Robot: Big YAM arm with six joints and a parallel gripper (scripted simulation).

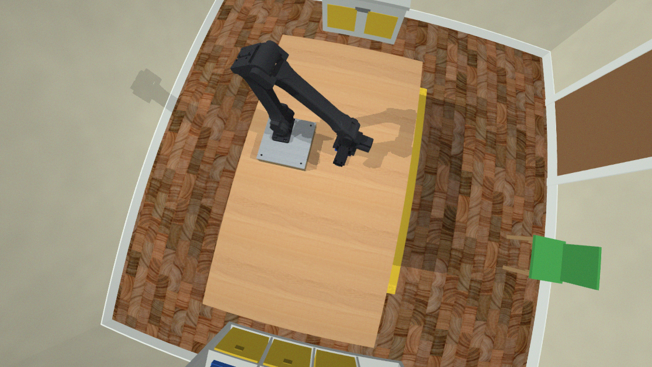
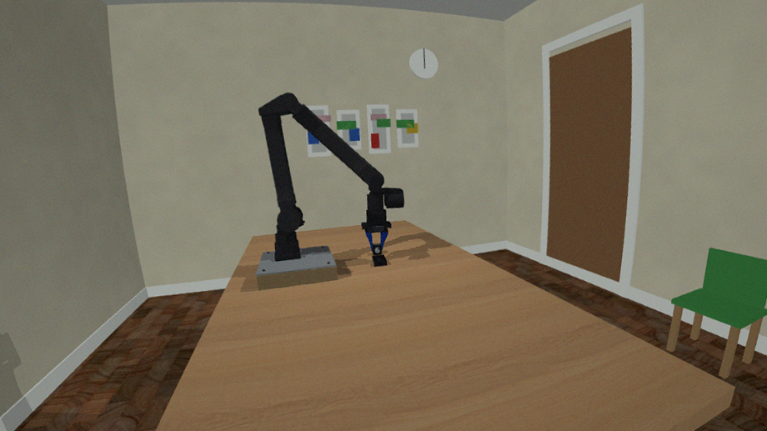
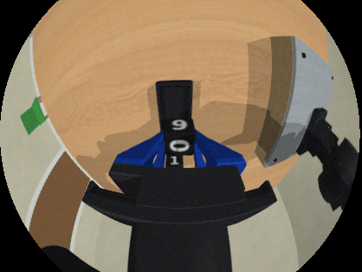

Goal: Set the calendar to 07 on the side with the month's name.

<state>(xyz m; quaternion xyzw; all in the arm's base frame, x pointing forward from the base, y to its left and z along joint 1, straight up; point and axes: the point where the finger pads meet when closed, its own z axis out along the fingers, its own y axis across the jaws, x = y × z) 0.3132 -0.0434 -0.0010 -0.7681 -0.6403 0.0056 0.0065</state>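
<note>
Now: hand 40 mm above the black tray and 20 mm to the left of it. The rest, counted from my hand: black cube: right at my hand.
</note>
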